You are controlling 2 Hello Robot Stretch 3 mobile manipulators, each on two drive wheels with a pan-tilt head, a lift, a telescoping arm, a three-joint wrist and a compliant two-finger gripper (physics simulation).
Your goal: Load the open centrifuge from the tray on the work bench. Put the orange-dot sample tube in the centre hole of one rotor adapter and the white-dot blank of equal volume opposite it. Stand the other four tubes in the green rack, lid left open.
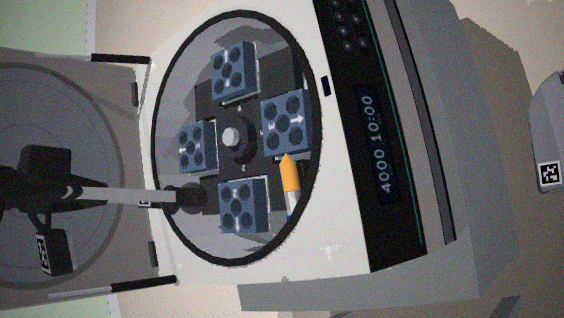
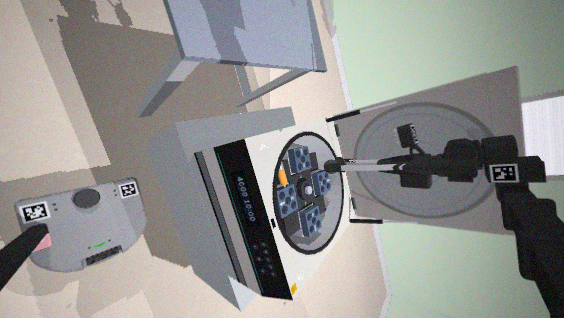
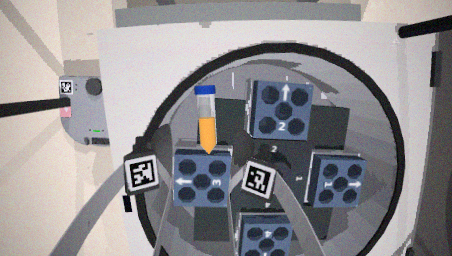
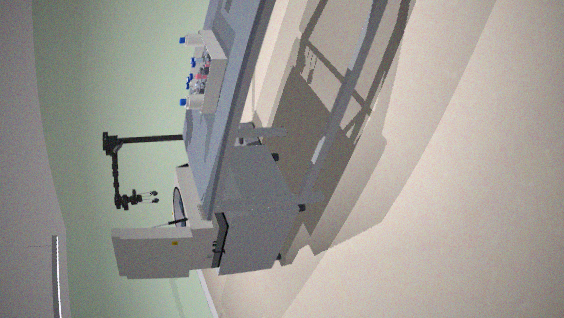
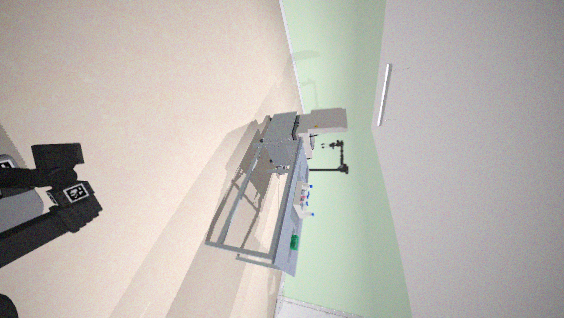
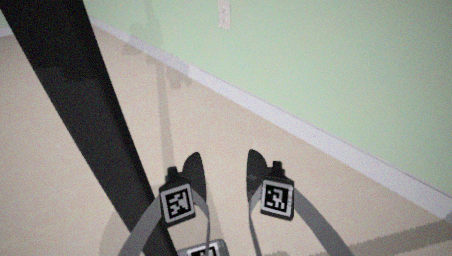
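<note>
The open centrifuge [image 1: 340, 235] [image 3: 150, 55] [image 4: 195, 220] has four blue rotor adapters. An orange-filled tube with a blue cap [image 1: 289, 175] [image 2: 282, 177] [image 3: 206, 127] lies tilted in the bowl, outside the holes, its pointed end at adapter 3 [image 1: 285, 122] [image 3: 201, 181]. Its dot cannot be made out. The r1 gripper [image 1: 184, 198] [image 3: 201, 145] [image 4: 155, 197] is open and empty above the bowl. The r2 gripper [image 6: 225, 160] is open and empty, away from the bench. The tray [image 4: 218, 82] [image 5: 298, 200] holds small blue-capped tubes too small to identify. The green rack [image 5: 294, 242] stands on the bench.
The raised lid [image 2: 370, 200] [image 4: 155, 255] stands behind the bowl. The work bench [image 2: 270, 30] [image 4: 250, 55] adjoins the centrifuge. Two blue-capped white bottles [image 4: 194, 40] [image 4: 195, 103] stand at the tray's ends. A robot base [image 2: 100, 215] stands in front of the centrifuge.
</note>
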